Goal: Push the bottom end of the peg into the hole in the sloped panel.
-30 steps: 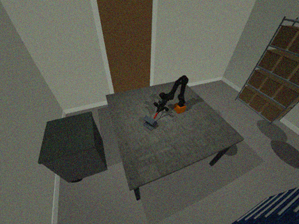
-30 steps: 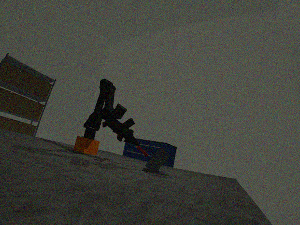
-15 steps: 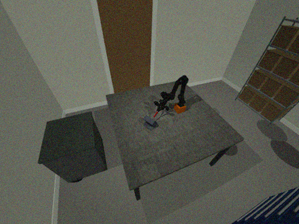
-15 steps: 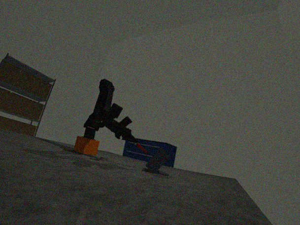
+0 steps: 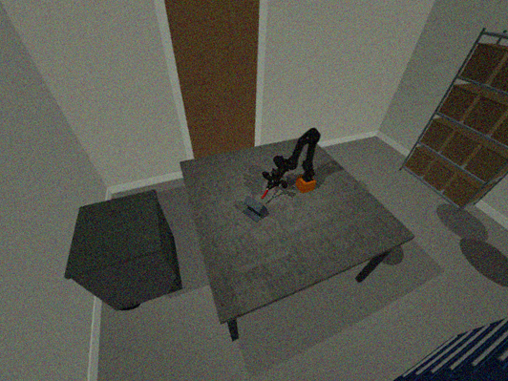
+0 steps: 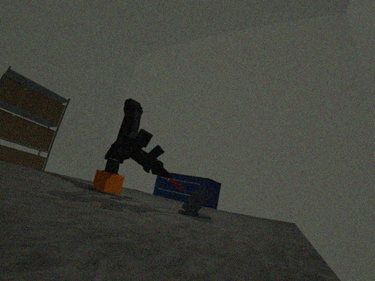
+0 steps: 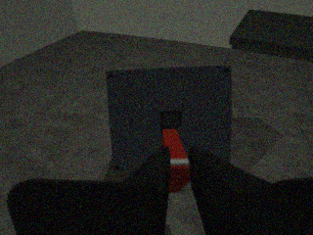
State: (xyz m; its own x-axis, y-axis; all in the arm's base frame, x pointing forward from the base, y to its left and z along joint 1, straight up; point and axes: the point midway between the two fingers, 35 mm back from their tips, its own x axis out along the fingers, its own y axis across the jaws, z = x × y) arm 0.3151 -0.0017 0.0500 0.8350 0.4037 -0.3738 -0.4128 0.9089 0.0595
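Right now my gripper tip is 11 cm short of the sloped panel, 7 cm above it and 5 cm to the right of it. The rest, counted from my gripper tip: red peg (2 cm below, 1 cm ahead).
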